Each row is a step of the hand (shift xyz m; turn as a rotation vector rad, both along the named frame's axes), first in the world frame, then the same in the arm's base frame.
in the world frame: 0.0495 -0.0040 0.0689 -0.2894 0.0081 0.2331
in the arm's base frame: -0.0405 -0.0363 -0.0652 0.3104 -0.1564 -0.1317
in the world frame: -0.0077 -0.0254 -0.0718 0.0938 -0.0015 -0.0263
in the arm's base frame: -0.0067 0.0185 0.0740 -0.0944 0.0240 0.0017
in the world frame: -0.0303 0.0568 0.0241 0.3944 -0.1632 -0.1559
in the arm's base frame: 0.0445 0.0297 -0.0431 -0.4362 -0.0023 0.1273
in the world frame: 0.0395 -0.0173 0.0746 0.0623 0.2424 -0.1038
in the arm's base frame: -0.0330 -0.0515 -0.0607 -0.0207 0.2641 -0.0569
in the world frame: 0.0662 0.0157 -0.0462 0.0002 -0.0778 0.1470
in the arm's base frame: -0.0664 0.0462 0.0150 0.0008 -0.1462 -0.0794
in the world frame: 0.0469 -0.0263 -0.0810 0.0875 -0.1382 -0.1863
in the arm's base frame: -0.0609 0.0290 0.0700 -0.1371 0.0007 0.2065
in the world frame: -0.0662 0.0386 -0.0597 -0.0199 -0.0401 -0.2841
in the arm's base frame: 0.0652 0.0577 0.0431 -0.0238 0.1239 0.2584
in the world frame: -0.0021 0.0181 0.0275 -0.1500 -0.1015 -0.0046
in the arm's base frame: 0.0093 -0.0008 -0.0317 0.1229 -0.0976 0.0905
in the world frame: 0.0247 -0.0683 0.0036 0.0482 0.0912 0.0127
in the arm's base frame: -0.0382 -0.0553 0.0277 -0.0255 0.0732 -0.0693
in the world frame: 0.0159 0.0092 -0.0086 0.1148 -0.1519 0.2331
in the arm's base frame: -0.0145 0.0142 -0.0013 -0.1157 -0.2423 -0.1360
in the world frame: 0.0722 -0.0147 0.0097 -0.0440 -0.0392 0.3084
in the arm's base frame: -0.0720 -0.0094 -0.0161 0.0715 -0.2098 -0.2223
